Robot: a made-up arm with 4 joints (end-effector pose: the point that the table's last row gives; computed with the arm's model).
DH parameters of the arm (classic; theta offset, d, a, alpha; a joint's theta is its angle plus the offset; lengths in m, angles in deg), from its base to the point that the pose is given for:
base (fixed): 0 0.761 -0.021 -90
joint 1: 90 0.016 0.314 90
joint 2: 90 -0.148 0.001 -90
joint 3: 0 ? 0.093 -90
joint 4: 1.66 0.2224 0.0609 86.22
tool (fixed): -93.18 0.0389 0 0
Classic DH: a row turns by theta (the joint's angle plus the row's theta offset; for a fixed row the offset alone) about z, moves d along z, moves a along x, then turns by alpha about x.
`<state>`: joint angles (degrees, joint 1 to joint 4).
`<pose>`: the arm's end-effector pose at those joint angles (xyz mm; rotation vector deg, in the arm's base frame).
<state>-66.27 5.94 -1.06 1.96</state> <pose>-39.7 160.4 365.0 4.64 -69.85 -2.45</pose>
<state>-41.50 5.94 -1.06 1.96</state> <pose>-203.9 160.4 409.3 3.86 -45.10 -3.27</pose>
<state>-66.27 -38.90 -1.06 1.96</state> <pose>99.2 239.5 303.9 -36.28 -68.14 -27.07</pose>
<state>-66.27 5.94 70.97 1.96</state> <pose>-8.8 -160.0 352.5 -35.34 -66.91 63.09</pose>
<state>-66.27 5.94 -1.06 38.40</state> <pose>0.0 173.3 347.7 -28.62 -68.38 -22.43</pose>
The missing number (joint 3, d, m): 0.121
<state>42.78 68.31 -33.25 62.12</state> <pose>-237.6 32.2 896.9 -3.28 69.21 -17.65</pose>
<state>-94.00 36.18 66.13 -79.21</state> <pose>265.5 -238.4 478.9 19.61 -30.14 118.60</pose>
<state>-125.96 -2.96 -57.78 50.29</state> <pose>243.7 297.9 790.4 28.71 -85.09 -80.51</pose>
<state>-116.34 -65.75 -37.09 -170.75</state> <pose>492.5 166.7 667.3 53.32 -110.81 120.51</pose>
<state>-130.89 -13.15 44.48 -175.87</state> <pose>342.8 -96.6 641.5 61.21 2.42 113.68</pose>
